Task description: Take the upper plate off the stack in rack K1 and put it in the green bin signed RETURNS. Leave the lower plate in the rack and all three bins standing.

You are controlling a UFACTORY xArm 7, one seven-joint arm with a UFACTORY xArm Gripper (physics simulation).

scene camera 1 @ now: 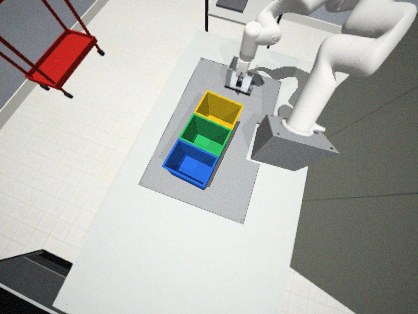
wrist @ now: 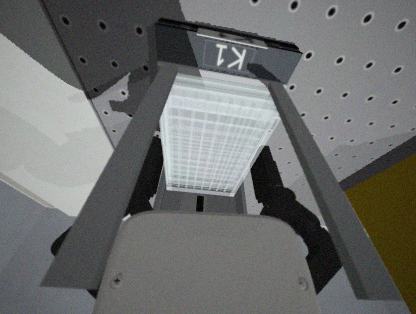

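Seen in the pictures: gripper, fingertip midpoint: (scene camera 1: 240, 80) (wrist: 209, 151); arm's base, link origin: (scene camera 1: 296, 128).
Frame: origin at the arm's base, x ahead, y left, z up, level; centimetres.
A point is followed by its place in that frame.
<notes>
The white gridded upper plate (wrist: 215, 135) {x 25.3, y -31.1, z -15.2 cm} lies in rack K1 (wrist: 180, 50) {x 20.8, y -34.0, z -18.2 cm} (scene camera 1: 231, 89) {x 31.4, y -26.6, z -19.4 cm}, between tall grey uprights in the wrist view. The lower plate is hidden or not distinguishable beneath it. My gripper (scene camera 1: 242, 76) {x 27.9, y -31.4, z -15.8 cm} (wrist: 209, 151) {x 27.9, y -31.4, z -15.8 cm} is open, low over the rack, with one black finger beside each long side of the stack and nothing gripped. The uprights partly hide the fingers. The green bin (scene camera 1: 207, 126) {x 35.6, y 7.1, z -6.8 cm} stands upright between the yellow bin (scene camera 1: 220, 107) {x 33.1, y -5.8, z -9.1 cm} (wrist: 385, 200) {x 35.7, y -6.4, z -16.2 cm} and the blue bin (scene camera 1: 197, 151) {x 35.7, y 20.3, z -4.7 cm}. The RETURNS sign cannot be made out.
The three bins stand in a row, with the yellow one nearest the rack. They stand on a grey perforated mat (scene camera 1: 230, 200) {x 15.6, y 33.8, z -19.8 cm} on the white table (scene camera 1: 150, 240) {x 44.8, y 61.0, z -21.1 cm}. The arm's grey base (scene camera 1: 285, 145) {x 4.4, y 10.6, z 3.2 cm} stands right of the bins. A red cart (scene camera 1: 65, 57) is away on the floor.
</notes>
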